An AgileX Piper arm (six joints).
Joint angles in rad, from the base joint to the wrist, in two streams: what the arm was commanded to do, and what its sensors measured. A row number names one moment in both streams.
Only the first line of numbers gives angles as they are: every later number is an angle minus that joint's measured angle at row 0.
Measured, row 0:
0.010, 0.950, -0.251, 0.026, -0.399, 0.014
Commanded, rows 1 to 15:
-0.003, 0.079, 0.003, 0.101, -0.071, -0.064
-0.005, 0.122, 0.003, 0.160, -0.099, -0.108
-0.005, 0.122, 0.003, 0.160, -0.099, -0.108
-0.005, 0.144, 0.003, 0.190, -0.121, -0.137
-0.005, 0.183, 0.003, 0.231, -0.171, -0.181
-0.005, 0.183, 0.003, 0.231, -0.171, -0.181
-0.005, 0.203, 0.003, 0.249, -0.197, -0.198
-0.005, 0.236, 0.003, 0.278, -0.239, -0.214
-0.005, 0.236, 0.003, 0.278, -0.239, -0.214
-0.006, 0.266, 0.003, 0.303, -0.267, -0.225
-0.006, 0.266, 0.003, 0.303, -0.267, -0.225
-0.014, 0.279, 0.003, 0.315, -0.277, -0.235
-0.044, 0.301, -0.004, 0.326, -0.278, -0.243
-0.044, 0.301, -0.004, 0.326, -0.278, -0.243
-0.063, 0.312, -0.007, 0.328, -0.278, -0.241
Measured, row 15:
-0.040, 0.302, 0.000, 0.314, -0.256, -0.226
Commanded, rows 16 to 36:
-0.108, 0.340, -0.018, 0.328, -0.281, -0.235
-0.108, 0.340, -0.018, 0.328, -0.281, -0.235
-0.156, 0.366, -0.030, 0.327, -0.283, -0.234
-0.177, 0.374, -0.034, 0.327, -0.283, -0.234
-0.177, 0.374, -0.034, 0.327, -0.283, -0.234
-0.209, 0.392, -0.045, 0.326, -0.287, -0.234
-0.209, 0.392, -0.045, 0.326, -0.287, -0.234
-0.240, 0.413, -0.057, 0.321, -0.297, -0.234
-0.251, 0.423, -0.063, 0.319, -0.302, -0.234
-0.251, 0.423, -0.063, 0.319, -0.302, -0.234
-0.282, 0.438, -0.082, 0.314, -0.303, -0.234
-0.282, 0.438, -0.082, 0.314, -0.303, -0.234
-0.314, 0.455, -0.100, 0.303, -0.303, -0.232
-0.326, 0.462, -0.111, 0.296, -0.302, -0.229
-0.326, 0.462, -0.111, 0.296, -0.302, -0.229
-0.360, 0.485, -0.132, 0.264, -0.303, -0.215
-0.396, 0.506, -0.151, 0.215, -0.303, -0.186
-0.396, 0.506, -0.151, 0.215, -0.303, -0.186
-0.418, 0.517, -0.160, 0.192, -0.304, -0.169
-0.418, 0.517, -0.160, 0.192, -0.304, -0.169
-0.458, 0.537, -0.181, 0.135, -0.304, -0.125
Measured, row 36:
-0.408, 0.517, -0.151, 0.215, -0.286, -0.176
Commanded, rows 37 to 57:
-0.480, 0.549, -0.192, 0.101, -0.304, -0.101
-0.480, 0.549, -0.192, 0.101, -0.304, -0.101
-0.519, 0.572, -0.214, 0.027, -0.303, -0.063
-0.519, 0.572, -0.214, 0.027, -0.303, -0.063
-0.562, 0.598, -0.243, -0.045, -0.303, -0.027
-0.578, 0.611, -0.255, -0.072, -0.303, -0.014
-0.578, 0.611, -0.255, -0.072, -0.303, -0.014
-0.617, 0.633, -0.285, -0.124, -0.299, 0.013
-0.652, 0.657, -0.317, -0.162, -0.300, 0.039
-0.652, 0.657, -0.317, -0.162, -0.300, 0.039
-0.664, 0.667, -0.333, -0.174, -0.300, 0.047
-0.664, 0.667, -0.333, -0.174, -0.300, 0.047
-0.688, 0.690, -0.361, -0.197, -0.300, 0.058
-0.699, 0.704, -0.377, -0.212, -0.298, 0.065
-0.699, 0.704, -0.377, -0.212, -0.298, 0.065
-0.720, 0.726, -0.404, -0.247, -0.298, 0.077
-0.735, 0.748, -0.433, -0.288, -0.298, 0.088
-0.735, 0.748, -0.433, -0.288, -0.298, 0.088
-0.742, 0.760, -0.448, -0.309, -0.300, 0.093
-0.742, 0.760, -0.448, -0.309, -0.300, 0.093
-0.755, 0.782, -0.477, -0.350, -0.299, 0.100
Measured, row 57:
-0.737, 0.760, -0.438, -0.287, -0.286, 0.084
